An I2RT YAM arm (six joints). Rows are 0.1 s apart.
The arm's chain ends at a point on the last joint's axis. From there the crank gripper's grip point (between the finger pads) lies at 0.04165 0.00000 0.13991 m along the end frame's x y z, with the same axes.
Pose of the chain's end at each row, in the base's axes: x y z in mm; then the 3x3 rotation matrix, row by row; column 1 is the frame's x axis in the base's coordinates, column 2 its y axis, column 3 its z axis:
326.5 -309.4 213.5; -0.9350 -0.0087 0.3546; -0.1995 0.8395 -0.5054; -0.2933 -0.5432 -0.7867
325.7 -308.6 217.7; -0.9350 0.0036 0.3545; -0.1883 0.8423 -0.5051; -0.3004 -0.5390 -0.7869
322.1 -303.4 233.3; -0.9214 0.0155 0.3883; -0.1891 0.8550 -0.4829; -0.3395 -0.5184 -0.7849
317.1 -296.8 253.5; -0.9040 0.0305 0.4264; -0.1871 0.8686 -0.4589; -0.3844 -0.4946 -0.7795
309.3 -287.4 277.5; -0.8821 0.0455 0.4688; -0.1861 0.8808 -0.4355; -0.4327 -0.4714 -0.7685
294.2 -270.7 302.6; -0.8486 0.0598 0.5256; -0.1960 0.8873 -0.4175; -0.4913 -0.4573 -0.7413
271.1 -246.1 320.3; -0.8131 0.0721 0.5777; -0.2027 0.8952 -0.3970; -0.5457 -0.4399 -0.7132
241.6 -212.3 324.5; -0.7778 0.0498 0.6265; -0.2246 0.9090 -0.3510; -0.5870 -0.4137 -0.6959
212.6 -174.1 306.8; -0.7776 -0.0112 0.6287; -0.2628 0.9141 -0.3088; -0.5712 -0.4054 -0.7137
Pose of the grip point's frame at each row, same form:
337.2 -388.4 91.2; -0.9350 -0.0087 0.3546; -0.1995 0.8395 -0.5054; -0.2933 -0.5432 -0.7867
336.4 -387.1 95.1; -0.9350 0.0036 0.3545; -0.1883 0.8423 -0.5051; -0.3004 -0.5390 -0.7869
338.1 -378.8 109.3; -0.9214 0.0155 0.3883; -0.1891 0.8550 -0.4829; -0.3395 -0.5184 -0.7849
339.1 -368.8 128.4; -0.9040 0.0305 0.4264; -0.1871 0.8686 -0.4589; -0.3844 -0.4946 -0.7795
338.2 -356.1 152.0; -0.8821 0.0455 0.4688; -0.1861 0.8808 -0.4355; -0.4327 -0.4714 -0.7685
332.4 -337.3 178.4; -0.8486 0.0598 0.5256; -0.1960 0.8873 -0.4175; -0.4913 -0.4573 -0.7413
318.1 -310.1 197.8; -0.8131 0.0721 0.5777; -0.2027 0.8952 -0.3970; -0.5457 -0.4399 -0.7132
296.9 -270.8 202.7; -0.7778 0.0498 0.6265; -0.2246 0.9090 -0.3510; -0.5870 -0.4137 -0.6959
268.2 -228.2 183.2; -0.7776 -0.0112 0.6287; -0.2628 0.9141 -0.3088; -0.5712 -0.4054 -0.7137

